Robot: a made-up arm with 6 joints.
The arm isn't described. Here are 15 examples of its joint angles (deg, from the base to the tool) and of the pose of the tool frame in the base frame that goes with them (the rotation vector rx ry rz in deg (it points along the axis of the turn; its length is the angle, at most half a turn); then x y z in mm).
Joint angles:
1: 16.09 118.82 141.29 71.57 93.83 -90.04
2: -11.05 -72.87 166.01 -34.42 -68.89 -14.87
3: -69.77 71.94 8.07 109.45 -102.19 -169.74
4: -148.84 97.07 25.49 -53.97 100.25 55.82
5: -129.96 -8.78 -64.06 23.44 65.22 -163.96
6: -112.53 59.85 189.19 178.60 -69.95 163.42
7: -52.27 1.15 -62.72 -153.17 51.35 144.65
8: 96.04 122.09 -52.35 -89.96 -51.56 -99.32
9: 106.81 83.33 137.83 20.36 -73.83 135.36
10: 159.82 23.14 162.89 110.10 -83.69 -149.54
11: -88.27 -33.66 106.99 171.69 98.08 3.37
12: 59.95 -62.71 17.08 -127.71 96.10 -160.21
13: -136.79 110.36 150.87 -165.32 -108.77 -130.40
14: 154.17 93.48 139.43 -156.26 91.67 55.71
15: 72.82 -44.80 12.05 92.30 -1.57 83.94
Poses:
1: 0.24 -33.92 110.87 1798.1 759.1 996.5
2: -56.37 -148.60 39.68 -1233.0 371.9 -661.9
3: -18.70 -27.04 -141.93 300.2 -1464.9 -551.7
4: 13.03 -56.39 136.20 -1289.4 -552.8 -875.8
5: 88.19 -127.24 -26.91 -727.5 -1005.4 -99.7
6: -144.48 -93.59 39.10 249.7 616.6 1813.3
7: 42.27 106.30 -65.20 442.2 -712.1 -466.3
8: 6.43 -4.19 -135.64 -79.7 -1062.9 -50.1
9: -121.92 -104.66 49.67 -412.3 1646.6 1806.0
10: -152.32 -71.30 25.07 970.7 -114.1 1868.7
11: 106.93 -92.62 33.08 -2.3 1231.9 2010.8
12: -28.58 10.46 9.19 143.4 -135.5 2228.0
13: 142.79 21.79 47.68 -1077.1 -1092.2 1512.4
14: 22.29 102.18 52.06 -1595.4 881.4 1488.6
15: -106.59 -79.29 -54.83 191.0 595.3 2439.4
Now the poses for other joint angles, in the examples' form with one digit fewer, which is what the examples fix.
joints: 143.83 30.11 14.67 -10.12 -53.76 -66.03
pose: -42.9 90.3 73.4 -1632 1151 464
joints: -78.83 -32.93 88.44 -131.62 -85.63 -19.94
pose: -10.8 13.5 50.4 -52 1204 2145
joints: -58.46 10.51 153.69 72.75 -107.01 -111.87
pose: 77.3 -148.7 -21.7 -684 688 1887
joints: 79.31 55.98 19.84 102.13 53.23 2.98
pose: -61.9 -74.7 135.0 180 1982 -107
